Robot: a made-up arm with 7 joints.
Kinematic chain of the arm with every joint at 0, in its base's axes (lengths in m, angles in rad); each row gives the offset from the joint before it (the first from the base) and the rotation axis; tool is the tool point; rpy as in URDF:
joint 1: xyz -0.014 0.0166 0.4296 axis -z
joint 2: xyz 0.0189 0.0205 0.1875 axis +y
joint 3: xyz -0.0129 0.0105 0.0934 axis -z
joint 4: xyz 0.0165 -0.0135 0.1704 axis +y
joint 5: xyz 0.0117 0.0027 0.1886 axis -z
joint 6: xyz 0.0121 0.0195 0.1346 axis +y
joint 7: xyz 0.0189 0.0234 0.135 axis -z
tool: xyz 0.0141 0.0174 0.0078 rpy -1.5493 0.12 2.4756
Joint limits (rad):
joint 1: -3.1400..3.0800
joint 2: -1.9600..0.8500
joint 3: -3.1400..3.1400
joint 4: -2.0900..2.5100
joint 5: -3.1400..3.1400
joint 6: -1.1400..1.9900
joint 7: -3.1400..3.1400
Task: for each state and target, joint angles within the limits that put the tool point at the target. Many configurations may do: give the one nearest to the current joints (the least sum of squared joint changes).
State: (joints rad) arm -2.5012 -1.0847 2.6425 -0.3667 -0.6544 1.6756 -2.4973
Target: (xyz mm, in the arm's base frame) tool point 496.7 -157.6 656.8
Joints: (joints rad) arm -2.6250 -1.4098 2.7018 -0.1313 -0.6195 1.9523 -2.5144
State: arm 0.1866 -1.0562 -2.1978 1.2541 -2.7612 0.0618 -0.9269
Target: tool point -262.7 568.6 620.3
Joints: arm 0.2594 -1.0079 -2.1260 1.4787 -2.7911 -0.0001 -0.9394
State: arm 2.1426 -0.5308 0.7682 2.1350 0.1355 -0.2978 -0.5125
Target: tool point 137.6 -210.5 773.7
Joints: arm 1.2293 -1.0235 0.0621 2.5100 0.1926 -0.2288 -0.5291
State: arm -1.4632 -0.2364 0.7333 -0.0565 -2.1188 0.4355 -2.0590
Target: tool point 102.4 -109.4 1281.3
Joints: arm -1.5350 -0.4454 0.9330 0.6481 -2.0710 0.6185 -2.0904
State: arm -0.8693 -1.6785 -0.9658 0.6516 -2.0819 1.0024 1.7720
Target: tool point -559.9 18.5 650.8
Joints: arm -0.6534 -1.6122 -0.9097 1.1352 -1.8558 1.3899 1.7572
